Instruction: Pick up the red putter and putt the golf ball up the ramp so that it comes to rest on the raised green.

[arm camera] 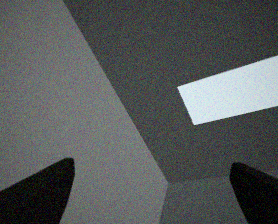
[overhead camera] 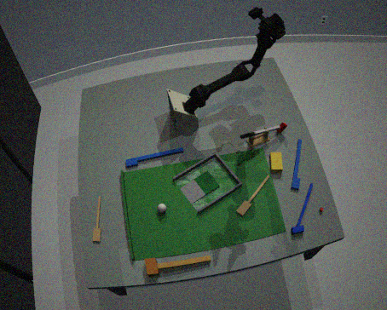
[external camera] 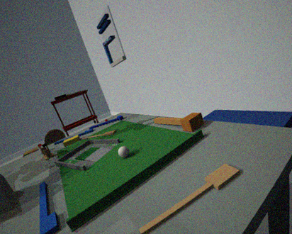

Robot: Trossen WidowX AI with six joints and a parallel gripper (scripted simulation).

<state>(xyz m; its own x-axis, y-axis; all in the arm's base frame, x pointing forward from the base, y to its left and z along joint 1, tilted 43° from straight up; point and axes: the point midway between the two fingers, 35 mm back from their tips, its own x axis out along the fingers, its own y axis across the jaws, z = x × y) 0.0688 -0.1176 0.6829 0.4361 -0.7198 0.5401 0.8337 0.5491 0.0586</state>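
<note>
The small wooden gate is 160 mm ahead of my gripper tip, 60 mm to the right of it and 690 mm below it. From my gripper tip the other things lie so: yellow block: 320 mm ahead, 20 mm to the right, 710 mm below; then green mat: 430 mm ahead, 430 mm to the right, 720 mm below; then red putter: 150 mm ahead, 20 mm to the right, 670 mm below.
</note>
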